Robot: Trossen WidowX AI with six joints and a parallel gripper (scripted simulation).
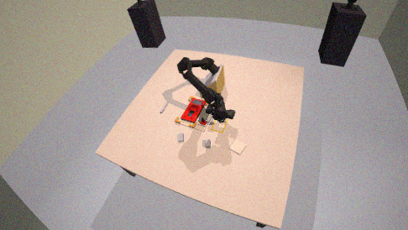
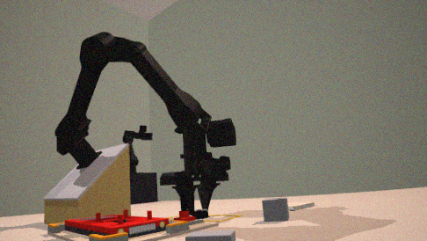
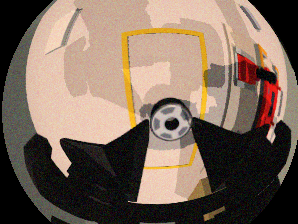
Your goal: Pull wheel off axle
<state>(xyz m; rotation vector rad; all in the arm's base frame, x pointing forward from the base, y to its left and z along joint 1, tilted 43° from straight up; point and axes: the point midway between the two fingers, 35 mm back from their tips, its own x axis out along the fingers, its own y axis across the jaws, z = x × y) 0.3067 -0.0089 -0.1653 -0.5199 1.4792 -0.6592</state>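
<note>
My gripper tip is right at the black wheel. Round my gripper tip: flat tile: 18 cm ahead, 15 cm to the left; small bar: 46 cm to the right, 2 cm behind.
</note>
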